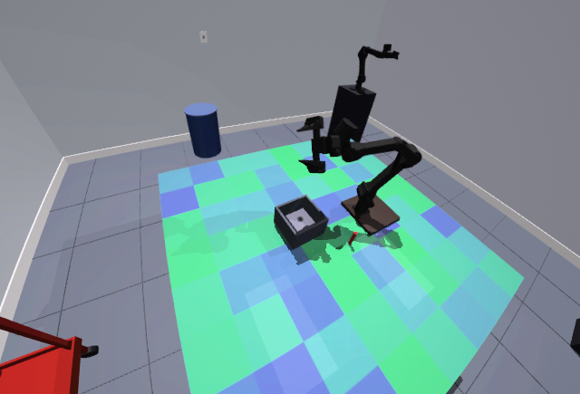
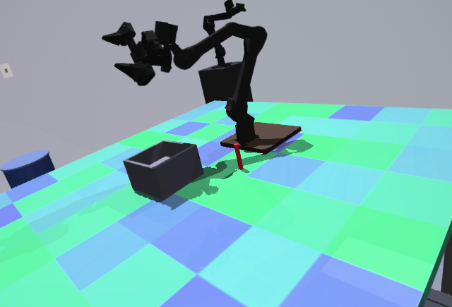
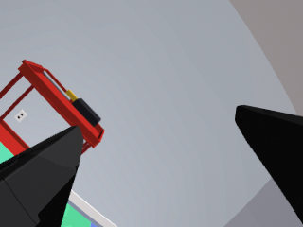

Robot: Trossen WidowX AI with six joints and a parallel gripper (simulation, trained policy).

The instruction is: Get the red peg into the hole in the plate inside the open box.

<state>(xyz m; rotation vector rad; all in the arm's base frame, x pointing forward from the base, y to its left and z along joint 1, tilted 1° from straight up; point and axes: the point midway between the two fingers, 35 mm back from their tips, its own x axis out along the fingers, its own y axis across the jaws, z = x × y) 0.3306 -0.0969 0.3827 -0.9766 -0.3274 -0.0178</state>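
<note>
Right now my gripper tip is 37 cm above the red peg, 20 cm to the right of it and 19 cm past it. The rest, counted from my gripper tip: dark grey box (38 cm below, 4 cm behind, 3 cm to the left).
</note>
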